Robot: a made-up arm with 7 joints.
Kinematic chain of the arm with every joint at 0, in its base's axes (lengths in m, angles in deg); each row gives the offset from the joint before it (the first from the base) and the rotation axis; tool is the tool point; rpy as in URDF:
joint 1: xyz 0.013 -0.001 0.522 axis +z
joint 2: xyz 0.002 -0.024 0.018 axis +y
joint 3: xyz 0 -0.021 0.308 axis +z
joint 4: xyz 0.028 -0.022 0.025 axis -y
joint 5: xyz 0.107 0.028 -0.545 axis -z
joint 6: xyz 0.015 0 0.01 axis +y
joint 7: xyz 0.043 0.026 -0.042 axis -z
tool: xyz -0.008 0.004 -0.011 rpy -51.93 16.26 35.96
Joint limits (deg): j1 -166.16..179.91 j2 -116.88..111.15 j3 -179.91..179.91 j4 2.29..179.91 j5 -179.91..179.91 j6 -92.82..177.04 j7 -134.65..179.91
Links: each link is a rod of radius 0.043 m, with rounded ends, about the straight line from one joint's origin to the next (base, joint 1, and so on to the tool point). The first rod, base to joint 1, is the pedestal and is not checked.
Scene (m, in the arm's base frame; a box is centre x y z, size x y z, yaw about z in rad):
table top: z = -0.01
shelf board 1: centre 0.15 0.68 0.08 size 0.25 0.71 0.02 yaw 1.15
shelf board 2: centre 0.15 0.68 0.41 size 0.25 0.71 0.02 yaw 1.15
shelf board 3: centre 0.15 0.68 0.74 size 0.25 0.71 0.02 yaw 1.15
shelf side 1: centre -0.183 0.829 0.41 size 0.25 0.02 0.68 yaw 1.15
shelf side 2: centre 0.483 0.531 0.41 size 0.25 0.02 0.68 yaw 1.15
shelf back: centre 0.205 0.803 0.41 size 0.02 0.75 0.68 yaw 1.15
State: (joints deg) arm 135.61 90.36 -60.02 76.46 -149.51 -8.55 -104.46
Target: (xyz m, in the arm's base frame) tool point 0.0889 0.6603 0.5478
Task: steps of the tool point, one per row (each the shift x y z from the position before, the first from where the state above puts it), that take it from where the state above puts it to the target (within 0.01 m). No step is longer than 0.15 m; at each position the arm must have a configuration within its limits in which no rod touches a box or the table.
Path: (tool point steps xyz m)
1: -0.1022 -0.0804 -0.0309
2: -0.0881 -0.1064 -0.0167
3: -0.0537 -0.1207 0.0071
4: -0.0063 -0.1125 0.0324
5: 0.0098 0.0876 0.0189
6: 0.0151 0.0868 0.0446
7: 0.0134 0.0767 0.0710
8: 0.0040 0.0583 0.0943
9: -0.0122 0.0328 0.1103
10: 0.0238 0.0591 -0.0033
11: 0.0262 0.0589 -0.0004
12: 0.0282 0.0565 0.0037

